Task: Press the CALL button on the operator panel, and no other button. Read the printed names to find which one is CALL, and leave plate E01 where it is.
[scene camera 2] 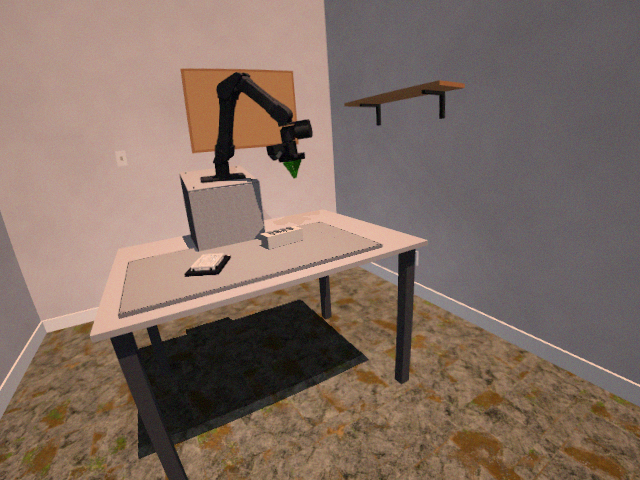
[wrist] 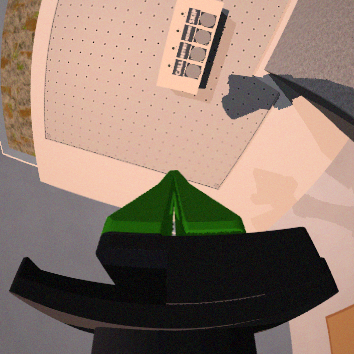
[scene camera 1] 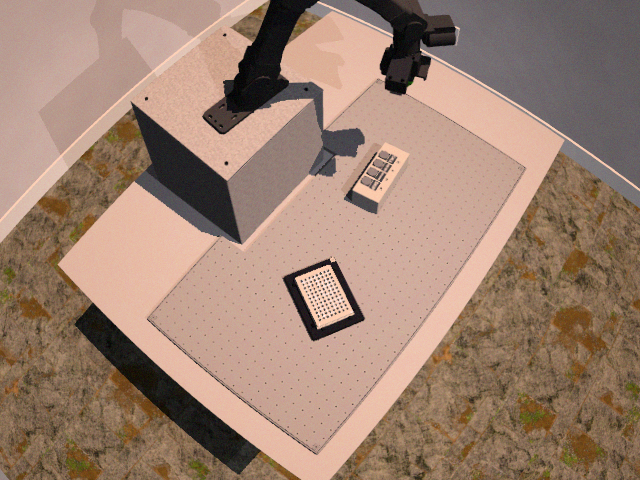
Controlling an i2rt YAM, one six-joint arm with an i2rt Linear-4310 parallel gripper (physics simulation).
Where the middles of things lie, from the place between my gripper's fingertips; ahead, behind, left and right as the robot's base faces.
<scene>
I see my gripper 410 mm to the left of the plate E01 (scene camera 1: 320,289), 240 mm above it and 130 mm short of it. The rest, counted from my hand: black holder (scene camera 1: 358,316) (410 mm to the right, 260 mm below, 130 mm ahead).
</scene>
